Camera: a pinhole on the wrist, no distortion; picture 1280 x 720 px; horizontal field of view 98.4 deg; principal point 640.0 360.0 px. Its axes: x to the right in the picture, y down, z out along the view. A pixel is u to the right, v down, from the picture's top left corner.
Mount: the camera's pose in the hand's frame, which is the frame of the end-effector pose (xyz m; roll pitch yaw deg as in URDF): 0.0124 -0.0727 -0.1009 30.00 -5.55 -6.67
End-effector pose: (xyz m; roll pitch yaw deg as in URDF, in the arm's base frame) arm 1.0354 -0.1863 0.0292 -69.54 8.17 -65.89
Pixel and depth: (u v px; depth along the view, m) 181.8 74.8 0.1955
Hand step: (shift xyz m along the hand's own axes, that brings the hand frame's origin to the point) -0.1808 -0.2365 0.0017
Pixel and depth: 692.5 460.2 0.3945
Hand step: -0.0025 -0.2072 0.2784
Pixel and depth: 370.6 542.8 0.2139
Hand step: -0.1172 -0.1035 0.1086
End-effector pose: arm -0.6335 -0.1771 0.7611 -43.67 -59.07 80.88
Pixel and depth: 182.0 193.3 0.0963
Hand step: -0.0817 -0.1355 -0.0401
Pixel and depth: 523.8 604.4 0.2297
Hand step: -0.0625 -0.0910 0.1430
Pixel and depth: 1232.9 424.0 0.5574
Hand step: 0.5284 -0.3573 0.4696
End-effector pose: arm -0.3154 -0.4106 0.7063 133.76 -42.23 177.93
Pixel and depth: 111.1 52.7 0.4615
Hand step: -0.5031 -0.4686 0.1264
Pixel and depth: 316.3 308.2 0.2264
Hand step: -0.1518 -0.1860 0.0709
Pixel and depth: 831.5 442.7 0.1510
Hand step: 0.0440 -0.1327 0.0456
